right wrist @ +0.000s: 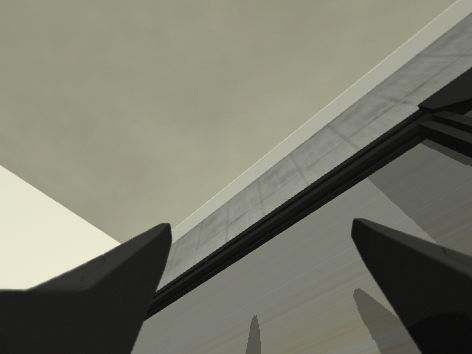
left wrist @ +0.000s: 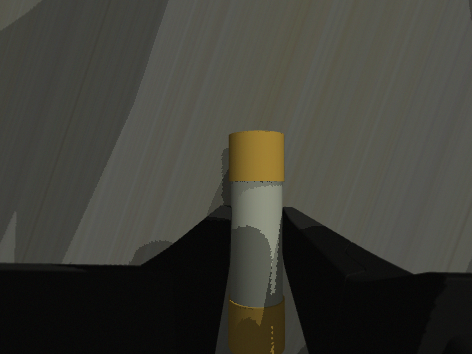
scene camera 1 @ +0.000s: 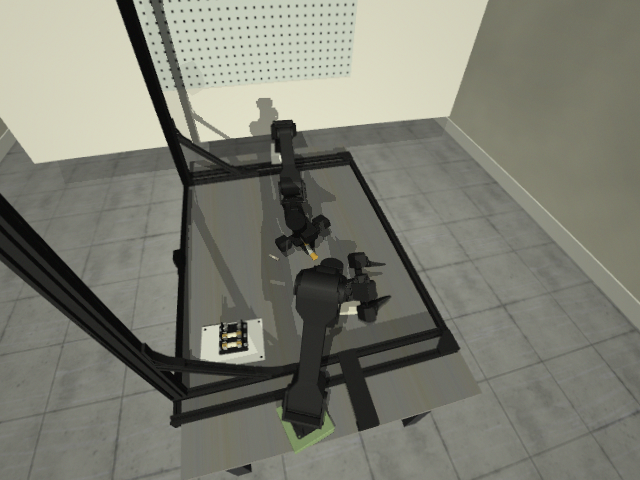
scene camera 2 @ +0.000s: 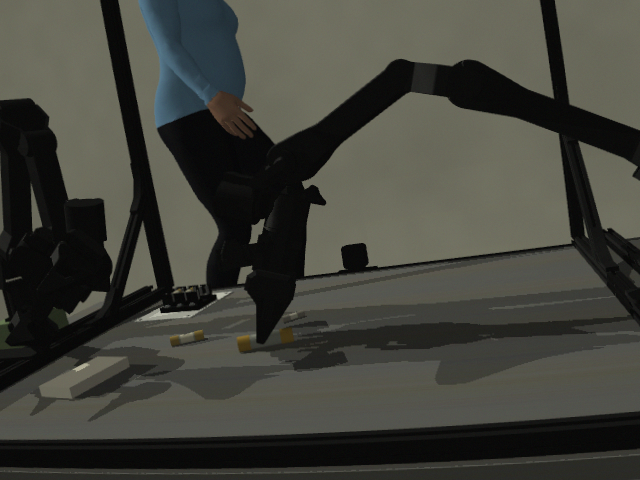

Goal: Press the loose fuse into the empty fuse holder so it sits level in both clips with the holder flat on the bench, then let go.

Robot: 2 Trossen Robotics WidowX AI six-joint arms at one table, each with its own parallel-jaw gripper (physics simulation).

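Places are measured from the left arm's base along level axes (x left, y back, z up), in metres.
Pixels of known places: left gripper, fingertip midpoint: (left wrist: pixel 255 217) (scene camera 1: pixel 310 252) (scene camera 2: pixel 260 342); right gripper, fingertip midpoint: (right wrist: pixel 260 229) (scene camera 1: pixel 387 280) (scene camera 2: pixel 23 318); right arm's base, origin of the base link: (scene camera 1: pixel 304 418).
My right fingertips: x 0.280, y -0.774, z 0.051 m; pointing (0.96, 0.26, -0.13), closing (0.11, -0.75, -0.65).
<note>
Behind a point stands the place of what it marks.
My left gripper (scene camera 1: pixel 307 246) {x 0.080, y -0.567, z -0.057 m} (scene camera 2: pixel 262 339) {x 0.080, y -0.567, z -0.057 m} (left wrist: pixel 255 217) {x 0.080, y -0.567, z -0.057 m} is shut on a fuse with gold end caps and a white body (scene camera 1: pixel 313 255) {x 0.087, y -0.590, z -0.046 m} (scene camera 2: pixel 244 343) {x 0.098, y -0.582, z -0.052 m} (left wrist: pixel 256 156) {x 0.089, y -0.587, z -0.044 m}. The fingers clasp its white middle, and a cap shows at each end. It is low at the bench; whether it touches the bench I cannot tell. The black fuse holder (scene camera 1: pixel 233 337) {x -0.162, y -0.857, z -0.054 m} (scene camera 2: pixel 186 298) {x -0.145, y -0.846, z -0.044 m} is on a white board (scene camera 1: pixel 209 349) {x -0.227, y -0.882, z -0.063 m} (scene camera 2: pixel 157 314) {x -0.115, y -0.897, z -0.063 m} at the lower left of scene camera 1. Two of its rows hold fuses; the upper row looks empty. My right gripper (scene camera 1: pixel 387 280) {x 0.280, y -0.774, z 0.051 m} (right wrist: pixel 260 229) {x 0.280, y -0.774, z 0.051 m} is open and empty.
A smaller gold-capped fuse (scene camera 2: pixel 187 338) {x 0.052, y -0.710, z -0.057 m} and a small pale fuse (scene camera 1: pixel 273 256) {x -0.048, y -0.575, z -0.056 m} (scene camera 2: pixel 293 316) {x -0.042, y -0.573, z -0.059 m} lie on the bench. A pale block (scene camera 1: pixel 349 310) {x 0.175, y -0.805, z -0.050 m} (scene camera 2: pixel 85 377) {x 0.221, y -0.758, z -0.050 m} lies under the right gripper. Black frame rails edge the bench. A person (scene camera 2: pixel 199 67) stands behind it.
</note>
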